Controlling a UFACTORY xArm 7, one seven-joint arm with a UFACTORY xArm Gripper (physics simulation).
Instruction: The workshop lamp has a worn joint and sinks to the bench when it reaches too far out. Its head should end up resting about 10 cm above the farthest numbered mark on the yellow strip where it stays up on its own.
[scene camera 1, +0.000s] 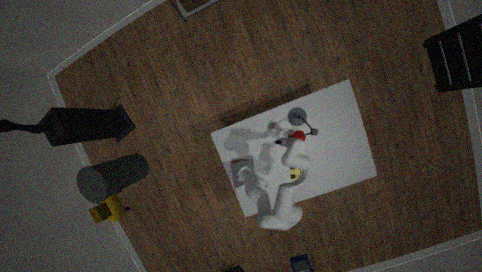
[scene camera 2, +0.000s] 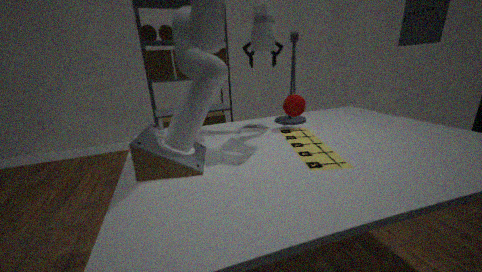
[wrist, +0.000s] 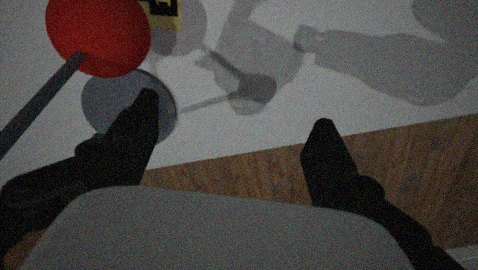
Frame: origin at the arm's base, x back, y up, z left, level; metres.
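Seen in the pictures: gripper, between the fingertips: (scene camera 2: 262, 67) (wrist: 235, 125); arm's base, origin of its link: (scene camera 1: 244, 173) (scene camera 2: 176, 146).
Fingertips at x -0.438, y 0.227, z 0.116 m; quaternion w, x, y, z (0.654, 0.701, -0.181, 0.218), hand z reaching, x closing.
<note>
Offsets run from my fingertips to a thing's top centre. "pt": to the spot under its first point. Level surfaces: height alone.
The lamp's red ball head @[pt dx -0.123, dy -0.129, dz -0.049 m] (scene camera 1: 299, 135) (scene camera 2: 294, 105) (wrist: 100, 37) hangs above the table close to its round grey base @[pt dx -0.209, dy -0.233, dz +0.069 m] (scene camera 1: 297, 116) (scene camera 2: 290, 120) (wrist: 115, 102), near the strip's lamp-side end. The lamp's thin grey arm (scene camera 2: 293, 65) (wrist: 40, 105) rises to a raised elbow (scene camera 1: 314, 132) (scene camera 2: 294, 36). The yellow strip (scene camera 1: 294, 174) (scene camera 2: 312, 146) (wrist: 167, 22) lies flat, its far-numbered end away from the base; the robot arm hides much of it in the first scene view. My gripper (scene camera 2: 263, 64) (wrist: 235, 125) is open and empty, above head height and beside the lamp arm, not around it.
The white table @[dy -0.289 m] (scene camera 1: 345, 150) (scene camera 2: 225, 215) carries the robot's wedge-shaped mount (scene camera 2: 167, 167). A shelf rack (scene camera 2: 229, 75) stands behind the table. In the first scene view, a grey cylinder (scene camera 1: 112, 177), a yellow object (scene camera 1: 112, 209) and a black cabinet (scene camera 1: 455, 60) stand away from the table.
</note>
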